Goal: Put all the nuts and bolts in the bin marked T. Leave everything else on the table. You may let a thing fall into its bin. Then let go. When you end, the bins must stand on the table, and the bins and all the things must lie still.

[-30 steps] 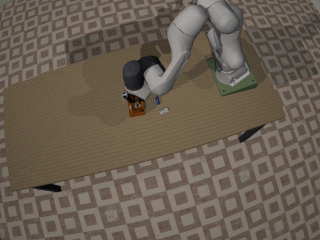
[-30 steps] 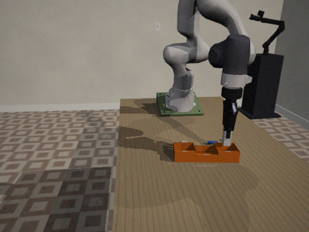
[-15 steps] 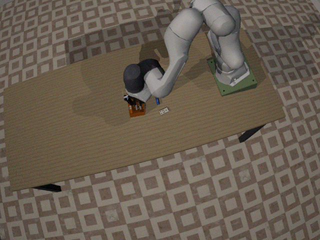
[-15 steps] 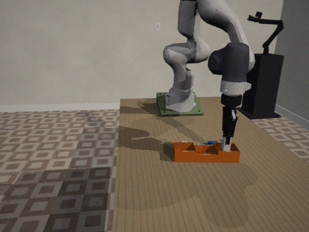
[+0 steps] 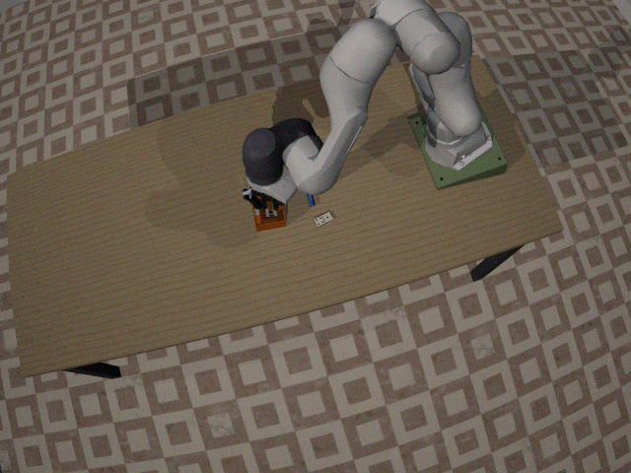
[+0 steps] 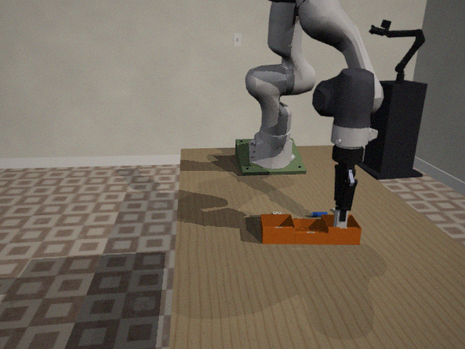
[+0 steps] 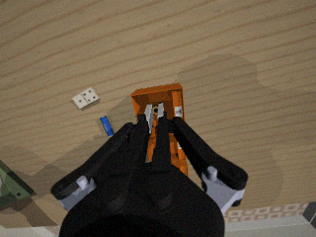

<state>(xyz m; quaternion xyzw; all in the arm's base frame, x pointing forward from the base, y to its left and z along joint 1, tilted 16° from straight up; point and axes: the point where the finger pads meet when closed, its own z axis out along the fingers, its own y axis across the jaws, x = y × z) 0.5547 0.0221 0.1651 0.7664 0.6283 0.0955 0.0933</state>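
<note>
Right now the brass nut is 30 mm below my hand. Round my hand: orange bin: 90 mm to the right, 30 mm below, 10 mm behind; blue cylinder: 120 mm behind, 40 mm below, 10 mm to the right; dark rod-like piece: 90 mm behind, 70 mm to the right, 40 mm below.
</note>
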